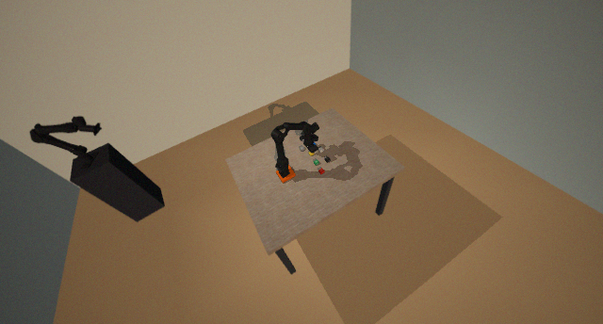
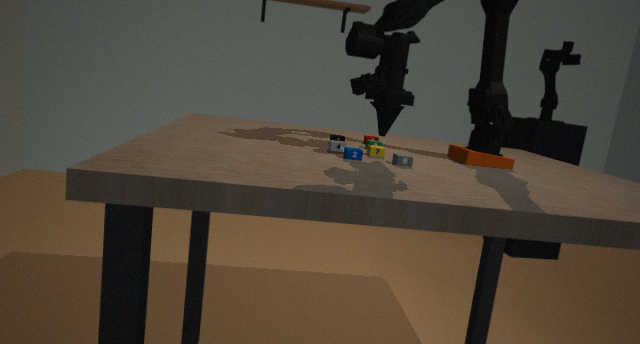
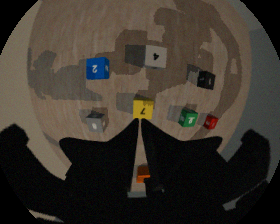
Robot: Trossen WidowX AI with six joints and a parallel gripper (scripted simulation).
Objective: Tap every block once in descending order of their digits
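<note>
The yellow block is 1 cm ahead of my gripper tip, 1 cm to the right of it and 3 cm below it. Also, from my gripper tip: grey block 2 cm behind, 9 cm to the left, 3 cm below; blue block 8 cm ahead, 6 cm to the left, 3 cm below; white block 9 cm ahead, 3 cm to the right, 3 cm below.
</note>
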